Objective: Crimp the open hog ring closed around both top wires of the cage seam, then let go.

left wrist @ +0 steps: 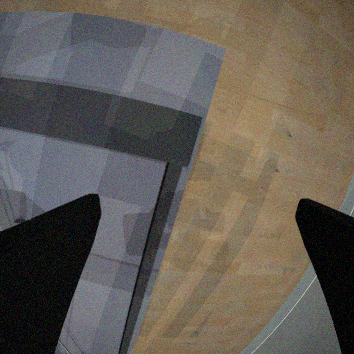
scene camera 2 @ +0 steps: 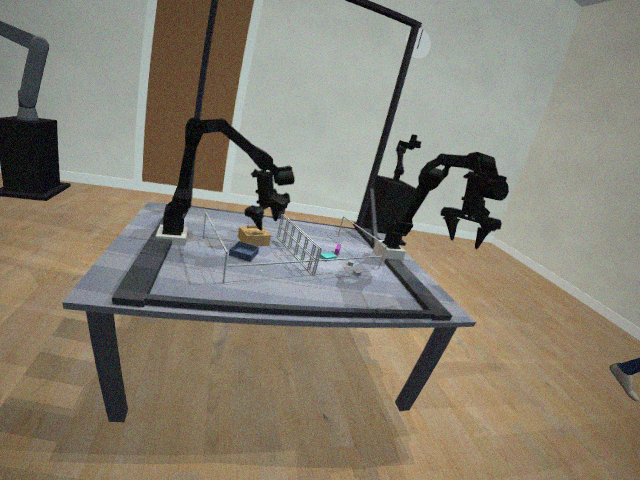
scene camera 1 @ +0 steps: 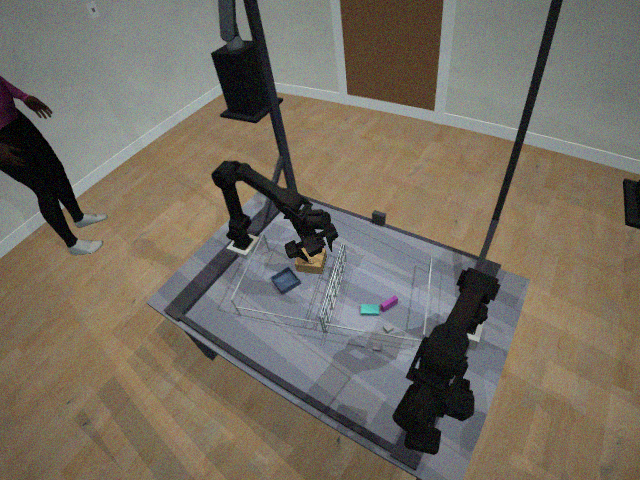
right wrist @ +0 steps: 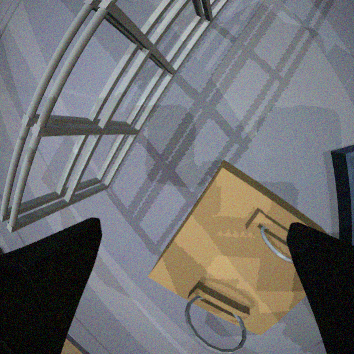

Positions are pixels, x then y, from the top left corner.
Scene:
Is my left gripper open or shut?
Open.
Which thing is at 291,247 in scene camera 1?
My right gripper.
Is my right gripper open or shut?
Open.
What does my right gripper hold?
Nothing.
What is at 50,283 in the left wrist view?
My left gripper.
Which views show my left gripper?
The left wrist view, scene camera 2 and scene camera 1 only.

